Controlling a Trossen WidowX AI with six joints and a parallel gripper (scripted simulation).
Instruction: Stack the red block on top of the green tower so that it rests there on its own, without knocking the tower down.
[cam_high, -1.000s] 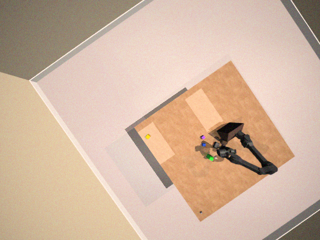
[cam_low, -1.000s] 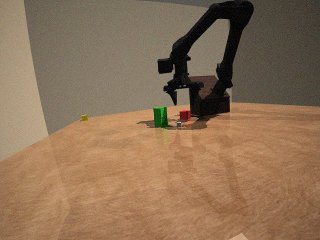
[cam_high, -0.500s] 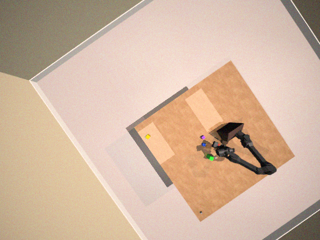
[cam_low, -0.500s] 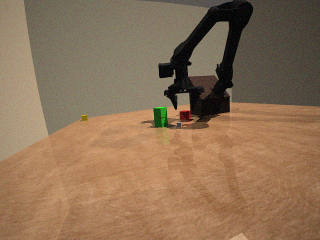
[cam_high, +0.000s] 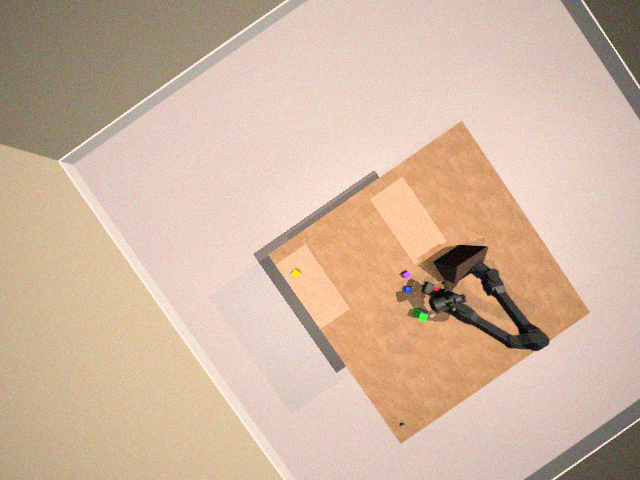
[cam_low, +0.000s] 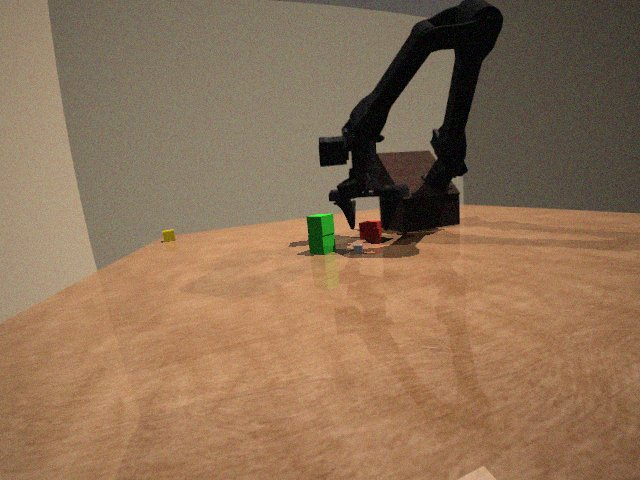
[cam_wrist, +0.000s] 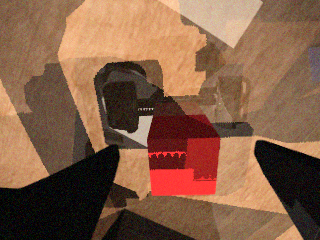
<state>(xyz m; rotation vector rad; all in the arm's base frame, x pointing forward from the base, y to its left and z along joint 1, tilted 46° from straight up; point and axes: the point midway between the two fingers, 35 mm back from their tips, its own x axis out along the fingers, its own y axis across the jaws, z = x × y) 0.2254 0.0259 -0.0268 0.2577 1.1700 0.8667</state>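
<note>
My gripper tip is right at the red block. Round my gripper tip: small white cube (9 cm ahead, 11 cm to the left, 1 cm below); purple cube (6 cm ahead, 15 cm to the right); blue cube (10 cm ahead, 9 cm to the right, 1 cm below).
</note>
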